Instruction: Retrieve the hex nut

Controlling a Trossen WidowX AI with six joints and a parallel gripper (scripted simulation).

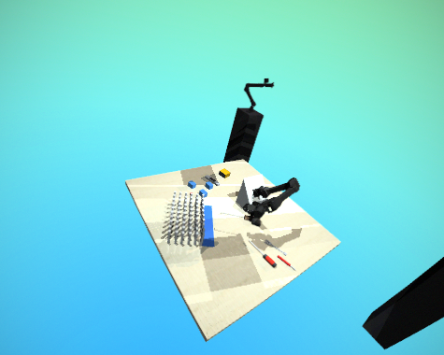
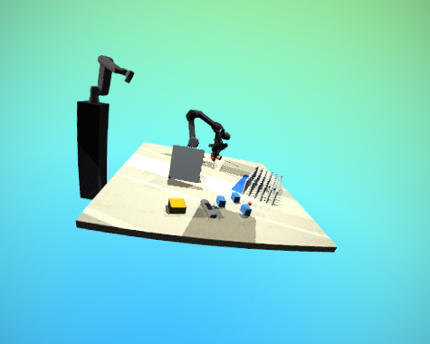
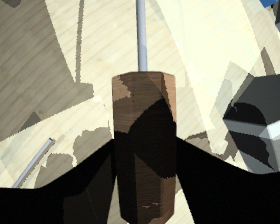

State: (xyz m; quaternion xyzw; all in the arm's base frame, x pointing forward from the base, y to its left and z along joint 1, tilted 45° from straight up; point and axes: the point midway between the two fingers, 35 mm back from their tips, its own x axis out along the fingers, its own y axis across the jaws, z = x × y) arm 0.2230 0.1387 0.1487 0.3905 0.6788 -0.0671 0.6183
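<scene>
The wooden-handled tool lies 80 mm ahead of my gripper tip and 70 mm to the right of it. From my gripper tip the other things lie so: grey forked tool (230 mm to the left, 110 mm below, 100 mm behind); then blue taped strip (230 mm ahead, 160 mm to the right, 120 mm below); then red tool (380 mm to the left, 110 mm below, 80 mm behind).
</scene>
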